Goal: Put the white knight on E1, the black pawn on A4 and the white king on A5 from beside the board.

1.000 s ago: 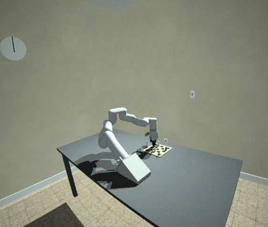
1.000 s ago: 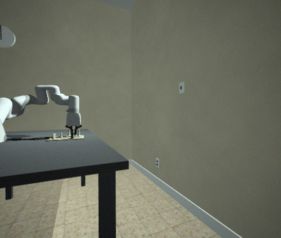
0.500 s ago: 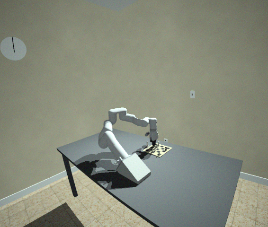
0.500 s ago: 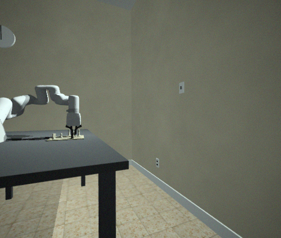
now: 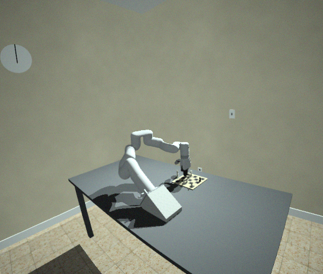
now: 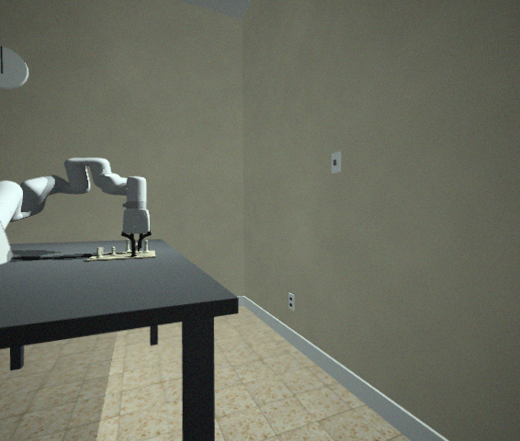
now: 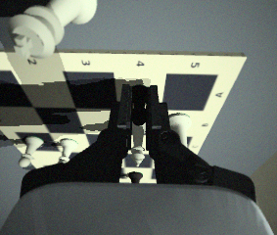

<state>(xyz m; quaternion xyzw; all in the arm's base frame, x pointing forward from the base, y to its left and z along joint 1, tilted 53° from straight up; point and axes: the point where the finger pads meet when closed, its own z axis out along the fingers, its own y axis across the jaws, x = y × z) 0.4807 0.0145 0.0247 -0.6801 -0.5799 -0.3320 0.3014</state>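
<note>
The black pawn lies 1 cm below my hand. Round my hand: white king: 3 cm behind, 7 cm to the left; white knight: 13 cm behind, 14 cm to the right, 1 cm below; chessboard: 5 cm behind, 7 cm to the right, 3 cm below.
</note>
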